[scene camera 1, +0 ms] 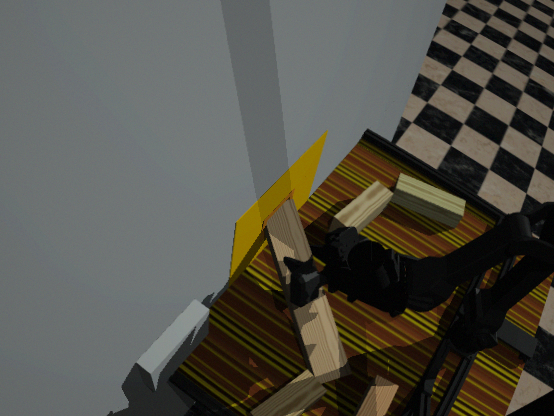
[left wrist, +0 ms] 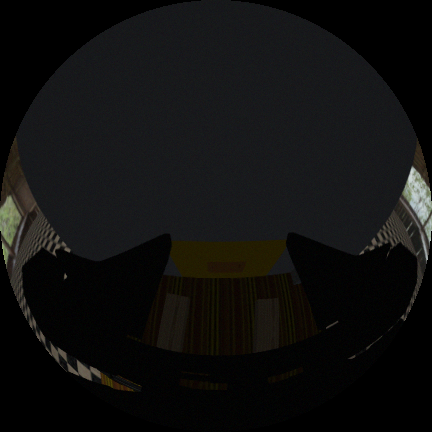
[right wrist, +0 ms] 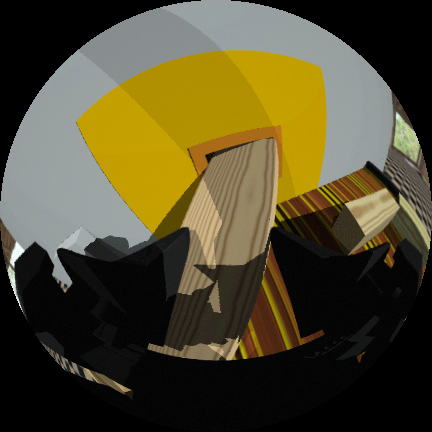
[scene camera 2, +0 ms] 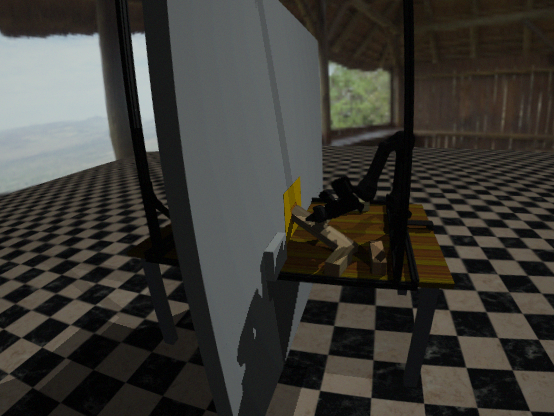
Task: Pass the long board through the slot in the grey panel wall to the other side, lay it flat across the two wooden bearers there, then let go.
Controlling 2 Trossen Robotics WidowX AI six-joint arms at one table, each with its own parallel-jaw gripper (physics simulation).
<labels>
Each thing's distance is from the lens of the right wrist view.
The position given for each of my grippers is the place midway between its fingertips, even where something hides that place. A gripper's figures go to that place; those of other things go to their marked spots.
my right gripper (right wrist: 230,232): 10 cm
slot (right wrist: 197,151): 13 cm
grey block (right wrist: 81,241): 23 cm
The marked spots on the grey block and the slot are 19 cm apart.
</labels>
